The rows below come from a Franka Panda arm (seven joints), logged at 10 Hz.
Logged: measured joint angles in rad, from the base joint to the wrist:
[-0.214 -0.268 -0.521 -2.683 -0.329 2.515 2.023]
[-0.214 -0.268 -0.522 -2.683 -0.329 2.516 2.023]
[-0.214 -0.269 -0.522 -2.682 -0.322 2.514 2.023]
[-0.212 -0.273 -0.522 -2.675 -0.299 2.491 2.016]
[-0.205 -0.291 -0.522 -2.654 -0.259 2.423 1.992]
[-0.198 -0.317 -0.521 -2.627 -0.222 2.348 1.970]
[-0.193 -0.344 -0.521 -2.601 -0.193 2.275 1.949]
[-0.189 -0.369 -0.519 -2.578 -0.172 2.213 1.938]
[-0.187 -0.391 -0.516 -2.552 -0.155 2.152 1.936]
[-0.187 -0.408 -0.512 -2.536 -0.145 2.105 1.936]
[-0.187 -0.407 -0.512 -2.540 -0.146 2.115 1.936]
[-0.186 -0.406 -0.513 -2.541 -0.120 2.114 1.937]
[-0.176 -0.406 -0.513 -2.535 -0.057 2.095 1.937]
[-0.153 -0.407 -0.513 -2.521 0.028 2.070 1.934]
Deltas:
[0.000 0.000 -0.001 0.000 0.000 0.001 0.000]
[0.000 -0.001 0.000 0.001 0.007 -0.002 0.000]
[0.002 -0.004 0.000 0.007 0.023 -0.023 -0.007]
[0.007 -0.018 0.000 0.021 0.040 -0.068 -0.024]
[0.007 -0.026 0.001 0.027 0.037 -0.075 -0.022]
[0.005 -0.027 0.000 0.026 0.029 -0.073 -0.021]
[0.004 -0.025 0.002 0.023 0.021 -0.062 -0.011]
[0.002 -0.022 0.003 0.026 0.017 -0.061 -0.002]
[0.000 -0.017 0.004 0.016 0.010 -0.047 0.000]
[0.000 0.001 0.000 -0.004 -0.001 0.010 0.000]
[0.001 0.001 -0.001 -0.001 0.026 -0.001 0.001]
[0.010 0.000 0.000 0.006 0.063 -0.019 0.000]
[0.023 -0.001 0.000 0.014 0.085 -0.025 -0.003]

